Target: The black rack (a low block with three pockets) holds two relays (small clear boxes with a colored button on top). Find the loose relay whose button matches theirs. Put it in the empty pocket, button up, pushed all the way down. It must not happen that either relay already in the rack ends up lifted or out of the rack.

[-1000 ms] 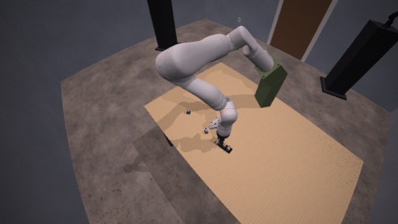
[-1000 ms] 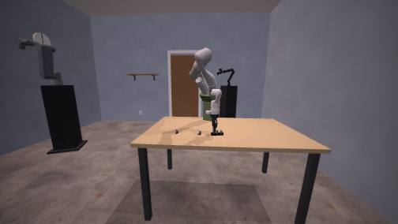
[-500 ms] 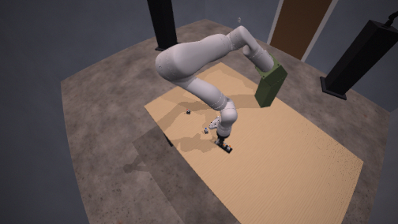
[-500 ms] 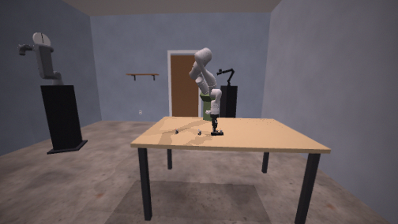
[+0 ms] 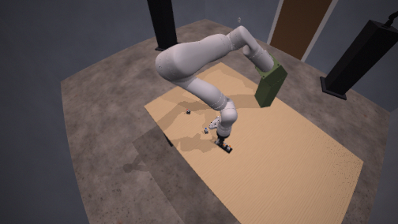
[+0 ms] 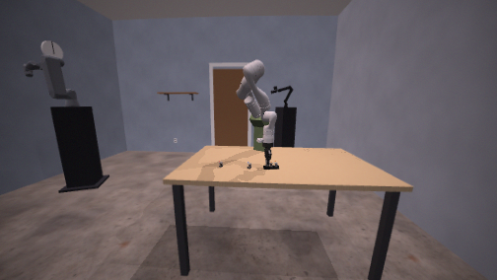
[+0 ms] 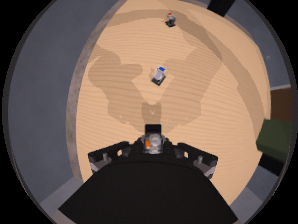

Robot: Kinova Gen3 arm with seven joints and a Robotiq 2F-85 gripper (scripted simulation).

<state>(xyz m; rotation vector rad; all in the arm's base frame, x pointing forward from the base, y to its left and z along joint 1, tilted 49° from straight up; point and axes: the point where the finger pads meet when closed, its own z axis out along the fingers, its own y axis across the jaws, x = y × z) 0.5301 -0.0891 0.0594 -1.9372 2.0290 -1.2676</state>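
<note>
Right now my hand is 40 mm above the rack, 30 mm to the right of it and 10 mm short of it.
</note>
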